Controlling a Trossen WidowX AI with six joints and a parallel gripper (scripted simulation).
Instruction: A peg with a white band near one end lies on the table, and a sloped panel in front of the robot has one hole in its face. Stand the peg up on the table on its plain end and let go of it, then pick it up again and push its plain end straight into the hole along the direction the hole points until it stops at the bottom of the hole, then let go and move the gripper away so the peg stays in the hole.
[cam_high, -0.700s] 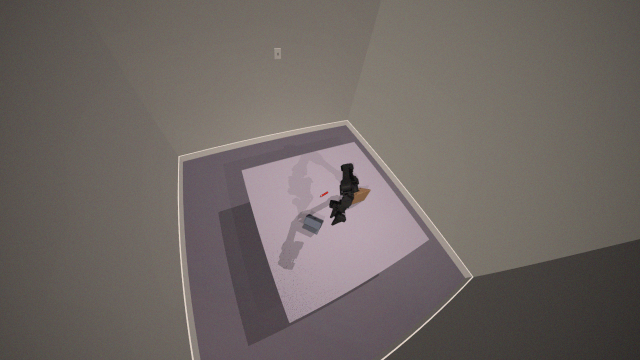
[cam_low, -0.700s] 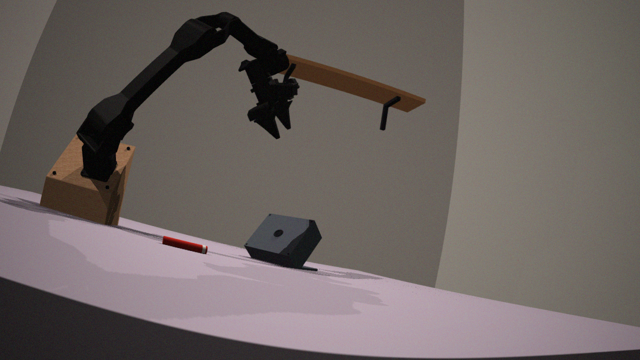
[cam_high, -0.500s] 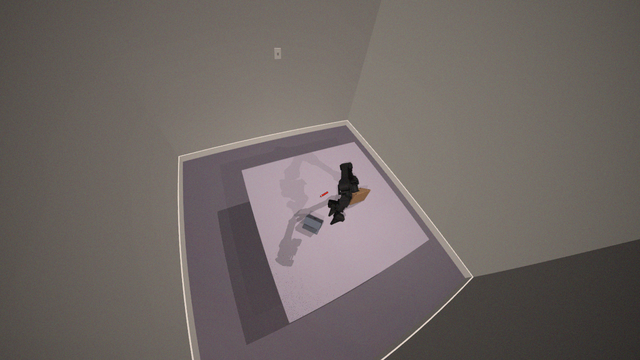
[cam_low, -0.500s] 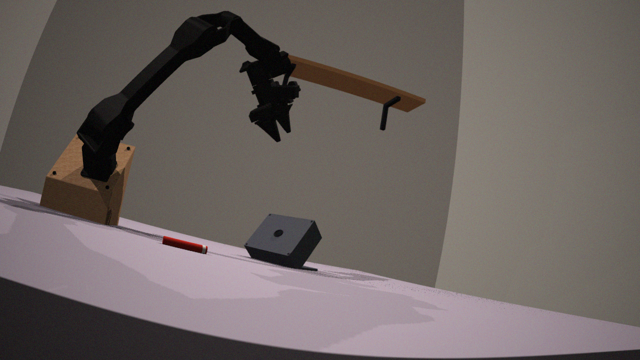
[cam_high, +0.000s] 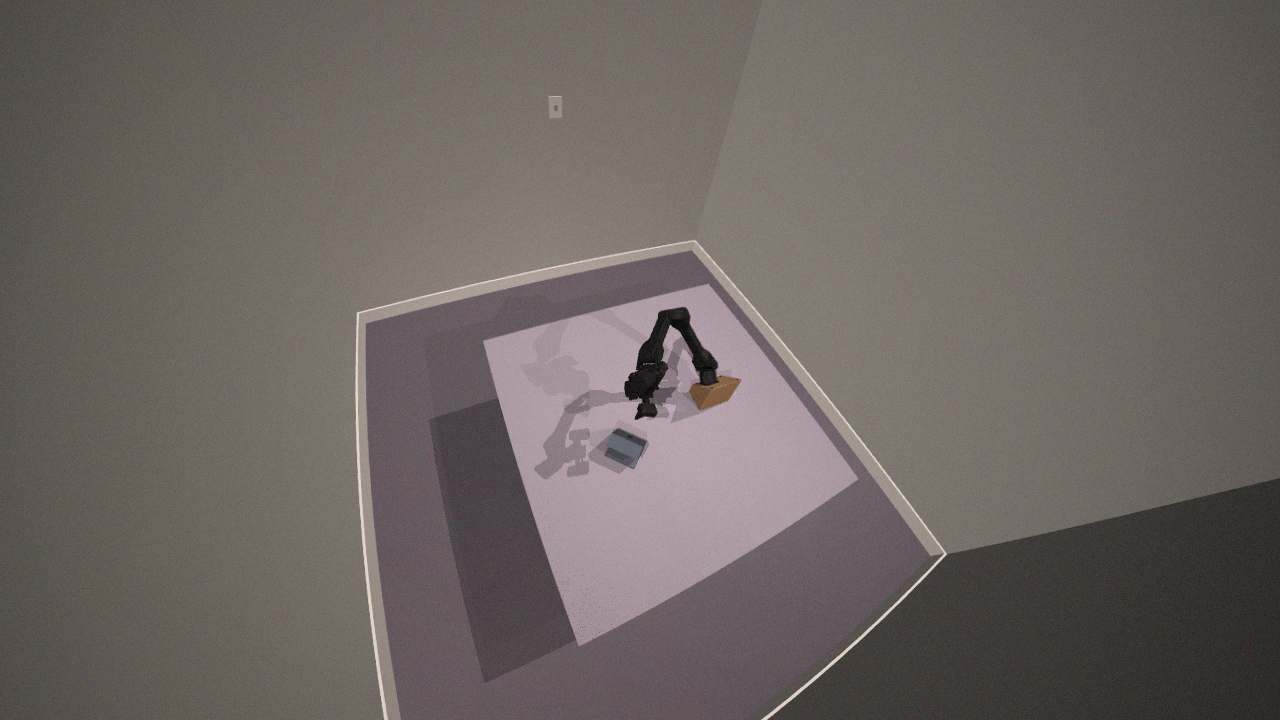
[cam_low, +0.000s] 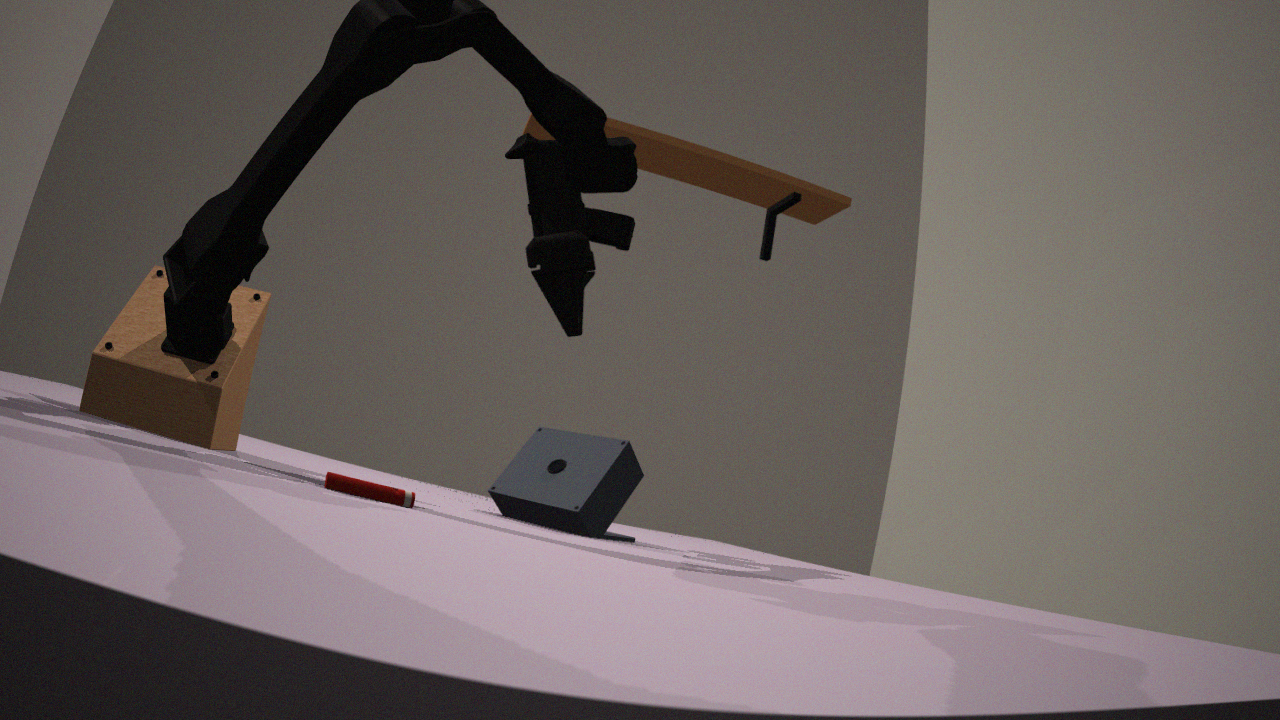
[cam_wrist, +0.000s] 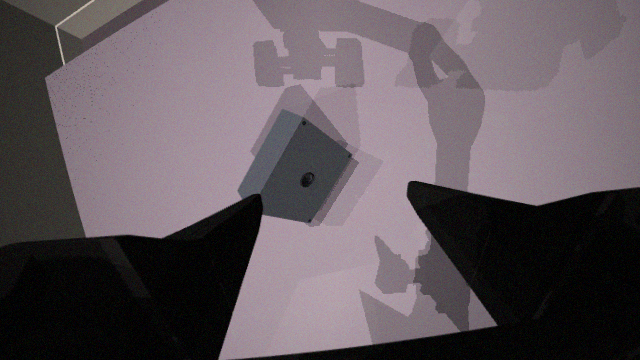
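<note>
My gripper tip is 150 mm past the red peg, 160 mm to the left of it and 200 mm above it. From my gripper tip the other things lie so: grey sloped panel (30 mm ahead, 60 mm to the left, 160 mm below).
</note>
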